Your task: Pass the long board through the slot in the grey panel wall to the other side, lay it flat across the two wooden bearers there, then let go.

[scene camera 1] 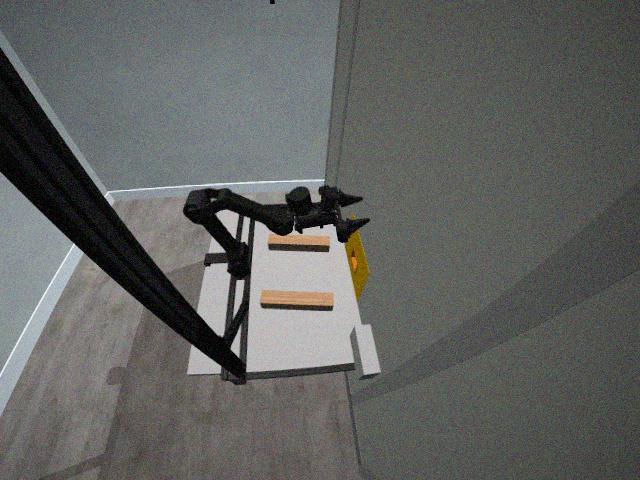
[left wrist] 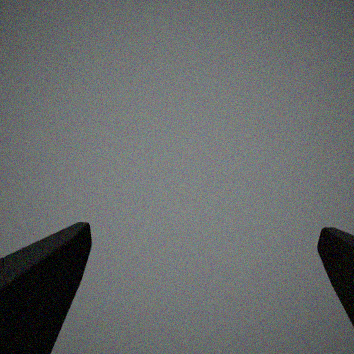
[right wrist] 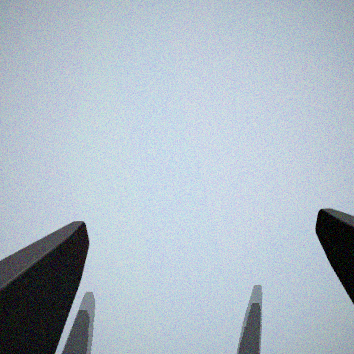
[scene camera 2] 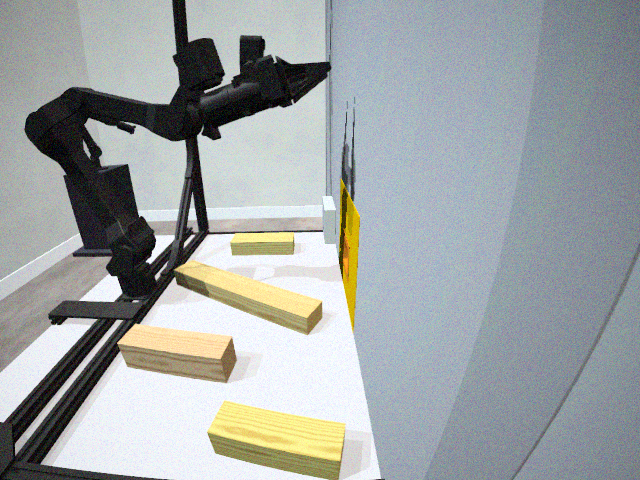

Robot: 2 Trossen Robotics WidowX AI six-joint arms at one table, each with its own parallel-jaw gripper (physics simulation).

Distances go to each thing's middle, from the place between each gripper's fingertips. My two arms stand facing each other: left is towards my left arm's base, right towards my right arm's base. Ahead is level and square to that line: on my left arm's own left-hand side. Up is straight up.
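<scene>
The grey block [scene camera 1: 366, 362] is 37 cm below my right hand, and counted from that same hand it is also 7 cm to the left of it and 34 cm behind it.
As for my left hand, it is 290 mm above the grey block, 340 mm past it and 20 mm to the left of it. Going by its middle, the block is nearer to my left hand than to my right hand.
</scene>
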